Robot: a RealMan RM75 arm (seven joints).
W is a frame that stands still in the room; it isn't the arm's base.
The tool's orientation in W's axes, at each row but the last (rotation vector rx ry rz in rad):
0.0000 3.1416 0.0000
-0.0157 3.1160 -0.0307
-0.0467 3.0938 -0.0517
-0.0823 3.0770 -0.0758
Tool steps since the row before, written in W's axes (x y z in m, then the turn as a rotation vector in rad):
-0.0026 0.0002 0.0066 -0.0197 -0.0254 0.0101
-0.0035 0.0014 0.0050 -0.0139 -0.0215 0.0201
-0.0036 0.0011 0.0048 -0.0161 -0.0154 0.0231
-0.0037 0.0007 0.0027 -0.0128 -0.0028 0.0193
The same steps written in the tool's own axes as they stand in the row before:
0.0026 0.0002 -0.0066 0.0197 -0.0254 -0.0101
0.0034 0.0013 -0.0051 0.0136 -0.0218 -0.0200
0.0033 0.0010 -0.0050 0.0155 -0.0157 -0.0233
0.0035 0.0008 -0.0030 0.0117 -0.0031 -0.0199

